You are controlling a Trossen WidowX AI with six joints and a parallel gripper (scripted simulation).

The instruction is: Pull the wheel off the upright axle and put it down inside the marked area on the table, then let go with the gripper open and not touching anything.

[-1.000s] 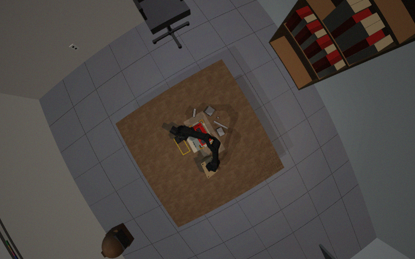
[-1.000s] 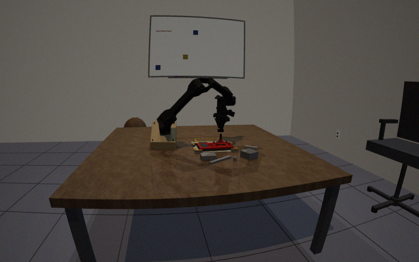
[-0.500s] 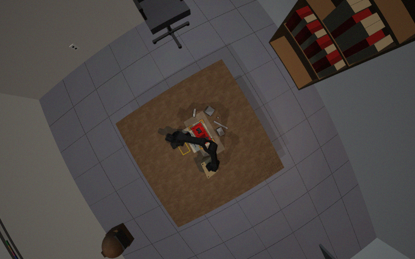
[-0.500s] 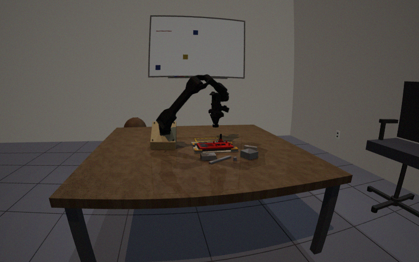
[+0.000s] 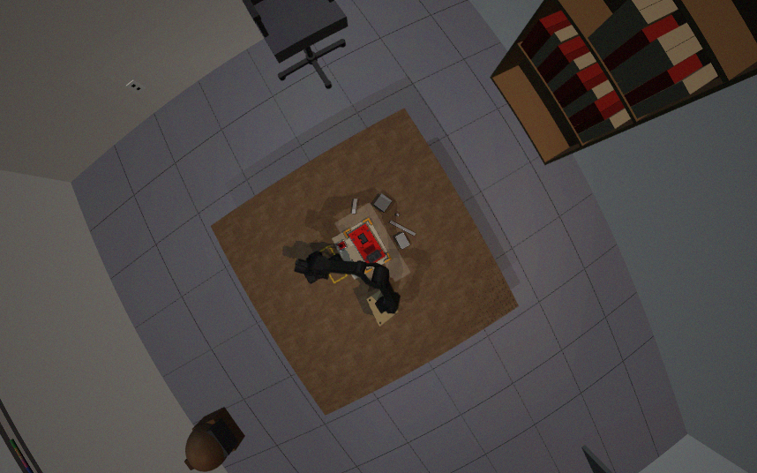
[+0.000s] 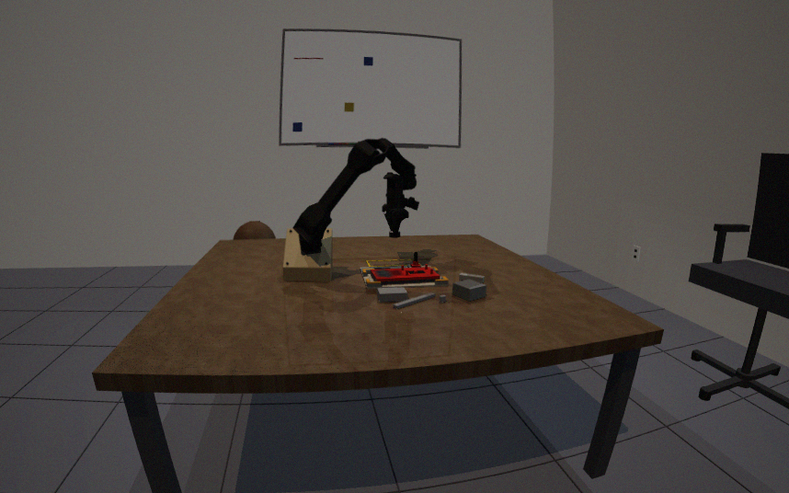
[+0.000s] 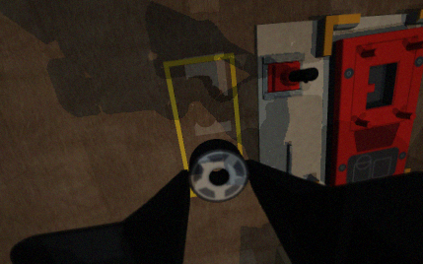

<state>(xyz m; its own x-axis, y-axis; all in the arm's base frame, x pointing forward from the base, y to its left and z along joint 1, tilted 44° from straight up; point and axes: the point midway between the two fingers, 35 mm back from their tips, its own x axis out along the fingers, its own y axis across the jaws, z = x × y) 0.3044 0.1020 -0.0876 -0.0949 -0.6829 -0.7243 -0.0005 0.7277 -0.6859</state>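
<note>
Now: gripper tip right at the dark wheel. The rest, counted from my gripper tip: grey block (14 cm ahead, 40 cm to the right, 9 cm below).
</note>
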